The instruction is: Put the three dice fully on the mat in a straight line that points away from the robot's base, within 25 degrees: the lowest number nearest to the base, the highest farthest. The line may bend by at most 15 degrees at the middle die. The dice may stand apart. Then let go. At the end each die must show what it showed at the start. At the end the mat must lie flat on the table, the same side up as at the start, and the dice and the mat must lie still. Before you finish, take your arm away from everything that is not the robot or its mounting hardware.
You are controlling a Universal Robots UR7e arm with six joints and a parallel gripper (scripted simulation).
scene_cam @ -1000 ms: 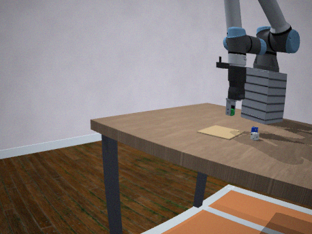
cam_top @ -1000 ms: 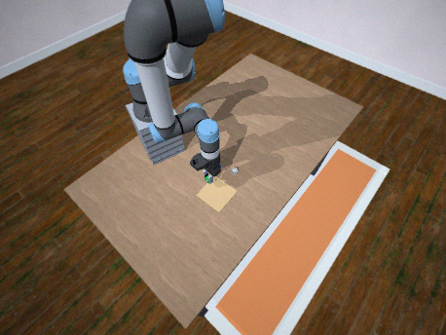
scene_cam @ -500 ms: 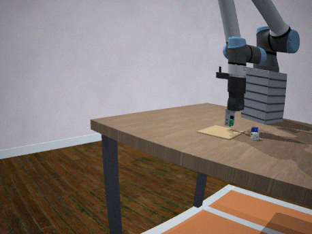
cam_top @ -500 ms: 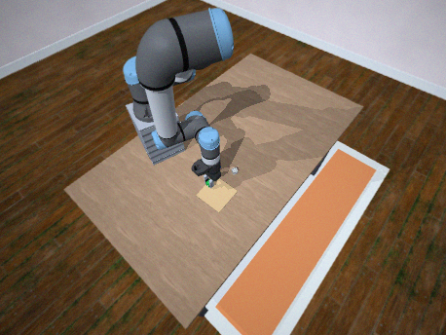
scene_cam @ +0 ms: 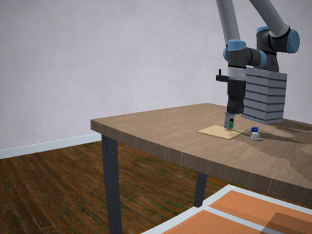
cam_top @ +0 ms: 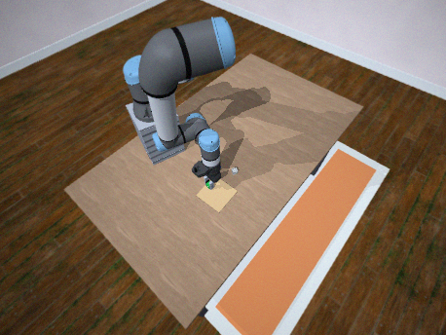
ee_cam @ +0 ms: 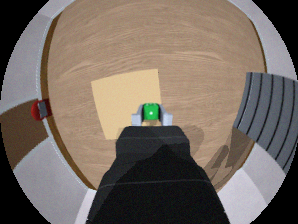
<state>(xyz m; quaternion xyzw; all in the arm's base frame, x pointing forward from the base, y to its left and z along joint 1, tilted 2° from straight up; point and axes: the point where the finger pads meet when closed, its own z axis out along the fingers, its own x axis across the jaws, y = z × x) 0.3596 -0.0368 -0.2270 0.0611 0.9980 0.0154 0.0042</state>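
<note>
The green die lies 10 mm below my hand. From my hand the other things lie so: tan mat 50 mm ahead, 30 mm below, 10 mm to the right; then blue die 110 mm to the left, 40 mm behind, 20 mm below; then white die 140 mm to the left, 40 mm ahead, 20 mm below.
</note>
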